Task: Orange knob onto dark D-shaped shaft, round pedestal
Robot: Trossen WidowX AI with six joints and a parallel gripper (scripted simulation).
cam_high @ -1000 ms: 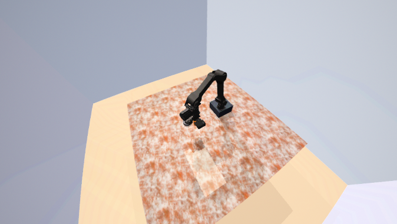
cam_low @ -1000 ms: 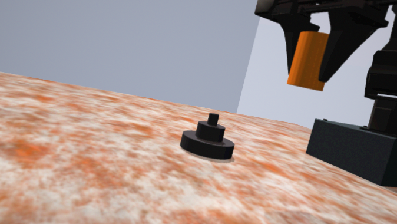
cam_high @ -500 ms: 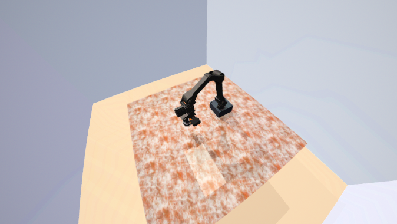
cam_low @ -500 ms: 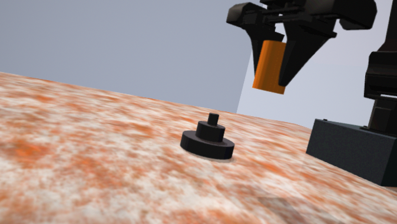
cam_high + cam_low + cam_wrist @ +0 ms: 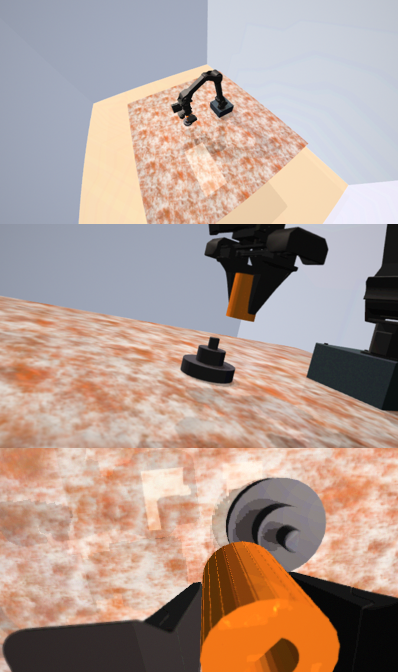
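Now: gripper tip 80 mm above the pedestal and 40 mm to the left of it. Also, from my gripper tip: orange knob: 20 mm above.
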